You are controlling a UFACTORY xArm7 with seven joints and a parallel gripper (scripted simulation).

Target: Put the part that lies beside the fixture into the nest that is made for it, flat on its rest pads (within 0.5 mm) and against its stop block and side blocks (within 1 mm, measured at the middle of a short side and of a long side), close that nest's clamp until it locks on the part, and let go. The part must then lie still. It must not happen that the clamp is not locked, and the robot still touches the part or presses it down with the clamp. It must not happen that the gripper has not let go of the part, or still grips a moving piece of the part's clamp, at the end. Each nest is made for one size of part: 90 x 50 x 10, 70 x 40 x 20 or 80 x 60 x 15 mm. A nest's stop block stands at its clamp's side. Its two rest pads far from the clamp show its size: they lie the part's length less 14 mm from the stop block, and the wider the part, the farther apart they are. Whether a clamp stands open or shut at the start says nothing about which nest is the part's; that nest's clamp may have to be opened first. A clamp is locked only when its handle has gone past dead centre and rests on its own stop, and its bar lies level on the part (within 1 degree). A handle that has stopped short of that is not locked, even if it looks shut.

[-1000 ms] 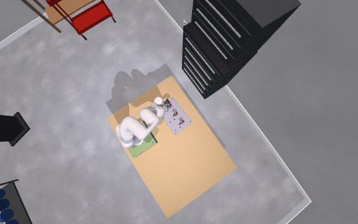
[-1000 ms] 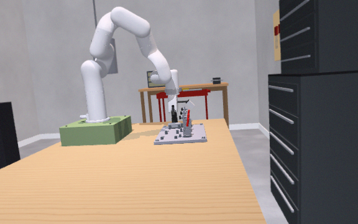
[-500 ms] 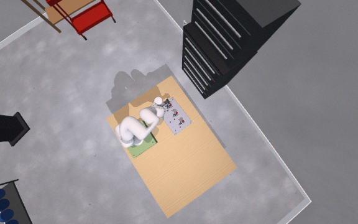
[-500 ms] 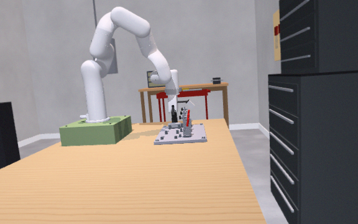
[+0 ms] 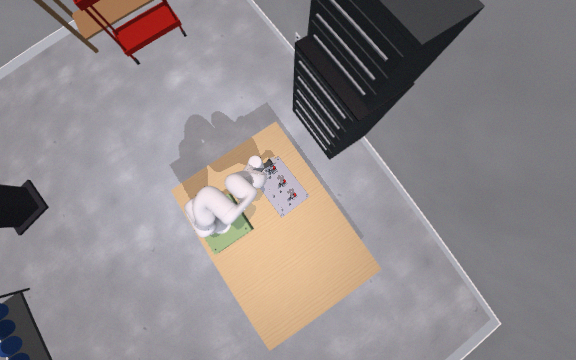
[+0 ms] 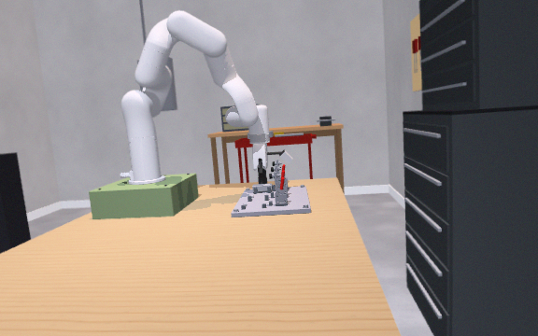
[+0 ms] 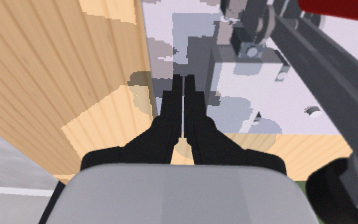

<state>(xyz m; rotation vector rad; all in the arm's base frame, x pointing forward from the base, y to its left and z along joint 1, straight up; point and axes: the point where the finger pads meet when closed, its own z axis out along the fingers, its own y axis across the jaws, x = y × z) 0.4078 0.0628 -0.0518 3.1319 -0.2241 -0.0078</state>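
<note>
Right now the grey part is 40 mm to the right of my hand and 10 mm below it. The rest, counted from my hand: grey fixture plate 20 mm ahead, 150 mm to the right, 40 mm below.
</note>
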